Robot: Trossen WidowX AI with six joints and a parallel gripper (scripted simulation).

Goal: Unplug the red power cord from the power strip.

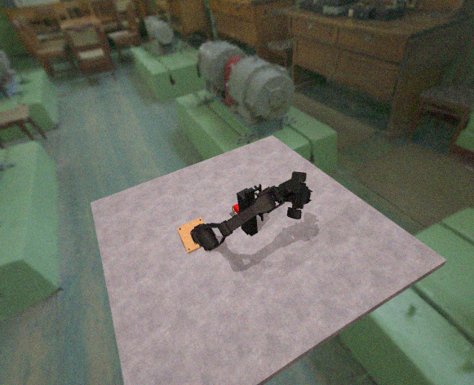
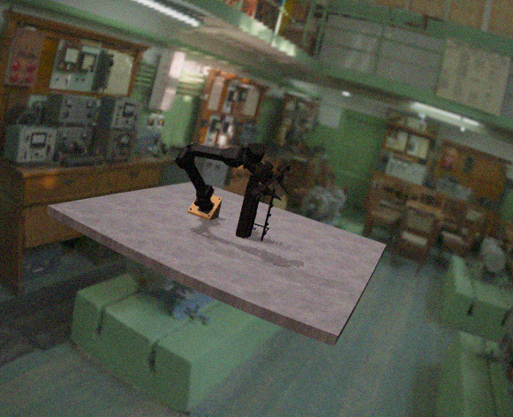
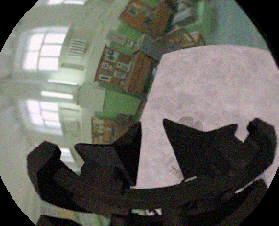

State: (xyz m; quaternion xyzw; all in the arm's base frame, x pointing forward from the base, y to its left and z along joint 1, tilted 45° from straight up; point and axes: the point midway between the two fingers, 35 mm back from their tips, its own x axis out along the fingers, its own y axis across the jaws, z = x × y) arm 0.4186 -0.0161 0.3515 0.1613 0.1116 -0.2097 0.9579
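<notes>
The red plug lies 260 mm to the left of my gripper tip, 210 mm behind it and 180 mm below it.
</notes>
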